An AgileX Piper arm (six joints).
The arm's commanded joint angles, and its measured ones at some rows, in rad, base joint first. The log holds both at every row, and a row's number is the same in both.
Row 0, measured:
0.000, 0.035, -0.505, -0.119, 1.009, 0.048
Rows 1 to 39, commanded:
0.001, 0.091, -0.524, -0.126, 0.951, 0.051
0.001, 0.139, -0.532, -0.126, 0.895, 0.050
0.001, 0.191, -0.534, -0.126, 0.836, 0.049
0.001, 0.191, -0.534, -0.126, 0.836, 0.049
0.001, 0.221, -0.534, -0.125, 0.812, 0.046
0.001, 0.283, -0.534, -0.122, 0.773, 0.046
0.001, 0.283, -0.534, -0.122, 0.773, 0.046
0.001, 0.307, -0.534, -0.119, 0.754, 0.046
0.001, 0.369, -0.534, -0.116, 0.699, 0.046
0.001, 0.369, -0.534, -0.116, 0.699, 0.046
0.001, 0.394, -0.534, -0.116, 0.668, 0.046
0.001, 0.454, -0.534, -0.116, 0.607, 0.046
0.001, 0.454, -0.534, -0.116, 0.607, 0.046
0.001, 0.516, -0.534, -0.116, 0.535, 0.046
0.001, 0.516, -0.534, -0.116, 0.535, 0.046
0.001, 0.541, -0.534, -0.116, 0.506, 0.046
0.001, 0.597, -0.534, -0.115, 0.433, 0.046
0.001, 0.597, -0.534, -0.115, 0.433, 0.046
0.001, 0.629, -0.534, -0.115, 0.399, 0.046
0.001, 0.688, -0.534, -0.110, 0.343, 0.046
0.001, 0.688, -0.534, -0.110, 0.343, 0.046
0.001, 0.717, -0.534, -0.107, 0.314, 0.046
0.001, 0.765, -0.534, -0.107, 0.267, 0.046
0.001, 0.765, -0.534, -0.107, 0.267, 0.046
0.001, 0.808, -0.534, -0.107, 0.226, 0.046
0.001, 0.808, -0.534, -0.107, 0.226, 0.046
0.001, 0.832, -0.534, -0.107, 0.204, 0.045
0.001, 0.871, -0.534, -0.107, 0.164, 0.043
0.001, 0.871, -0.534, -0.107, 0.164, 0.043
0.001, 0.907, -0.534, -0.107, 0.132, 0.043
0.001, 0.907, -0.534, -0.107, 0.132, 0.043
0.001, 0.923, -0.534, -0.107, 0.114, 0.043
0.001, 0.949, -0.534, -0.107, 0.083, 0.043
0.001, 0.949, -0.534, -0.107, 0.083, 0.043
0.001, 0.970, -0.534, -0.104, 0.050, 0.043
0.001, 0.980, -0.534, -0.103, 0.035, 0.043
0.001, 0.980, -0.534, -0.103, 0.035, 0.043
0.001, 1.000, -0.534, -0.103, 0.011, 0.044
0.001, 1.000, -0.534, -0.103, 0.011, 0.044
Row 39, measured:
0.000, 0.978, -0.526, -0.108, 0.064, 0.047
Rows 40 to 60, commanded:
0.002, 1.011, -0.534, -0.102, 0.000, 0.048
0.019, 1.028, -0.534, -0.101, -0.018, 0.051
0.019, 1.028, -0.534, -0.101, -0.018, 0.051
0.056, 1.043, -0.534, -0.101, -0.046, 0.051
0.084, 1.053, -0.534, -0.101, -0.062, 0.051
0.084, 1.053, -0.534, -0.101, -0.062, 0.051
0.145, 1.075, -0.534, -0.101, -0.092, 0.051
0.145, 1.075, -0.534, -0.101, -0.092, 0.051
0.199, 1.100, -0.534, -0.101, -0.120, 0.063
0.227, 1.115, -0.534, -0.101, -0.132, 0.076
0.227, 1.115, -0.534, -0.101, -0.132, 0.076
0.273, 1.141, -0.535, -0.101, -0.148, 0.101
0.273, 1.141, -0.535, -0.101, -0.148, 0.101
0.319, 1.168, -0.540, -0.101, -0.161, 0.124
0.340, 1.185, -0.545, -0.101, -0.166, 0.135
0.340, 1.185, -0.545, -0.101, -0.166, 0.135
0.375, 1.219, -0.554, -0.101, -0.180, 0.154
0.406, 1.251, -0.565, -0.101, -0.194, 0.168
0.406, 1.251, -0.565, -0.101, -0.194, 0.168
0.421, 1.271, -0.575, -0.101, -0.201, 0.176
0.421, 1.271, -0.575, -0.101, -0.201, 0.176
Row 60, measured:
0.384, 1.234, -0.549, -0.104, -0.167, 0.149
